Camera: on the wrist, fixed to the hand. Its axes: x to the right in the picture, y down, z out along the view.
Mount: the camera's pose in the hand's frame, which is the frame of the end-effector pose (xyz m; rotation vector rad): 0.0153 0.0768 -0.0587 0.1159 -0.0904 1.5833
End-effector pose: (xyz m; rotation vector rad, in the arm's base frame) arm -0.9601 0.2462 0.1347 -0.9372 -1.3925 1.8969
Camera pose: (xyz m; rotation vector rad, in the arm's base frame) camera -0.9252 0.2692 0.0462 1.5267 0.2423 -2.0030
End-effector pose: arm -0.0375 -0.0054 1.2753 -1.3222 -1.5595 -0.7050
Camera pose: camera 0.0533 -0.0309 1.3014 -1.9465 -0.2289 0.4471
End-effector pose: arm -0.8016 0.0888 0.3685 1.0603 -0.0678 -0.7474
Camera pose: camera -0.7267 0.1455 0.3961 0.7581 -0.9157 0.6575
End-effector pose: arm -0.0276 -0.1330 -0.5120 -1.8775 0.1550 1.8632
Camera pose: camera -0.0047 -0.2205 -0.5494 1.0761 -1.4879 -1.8150
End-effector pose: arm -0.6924 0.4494 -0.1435 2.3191 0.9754 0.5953
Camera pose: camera -0.6780 0.4342 -0.0479 2.7725 -1.1236 0.9281
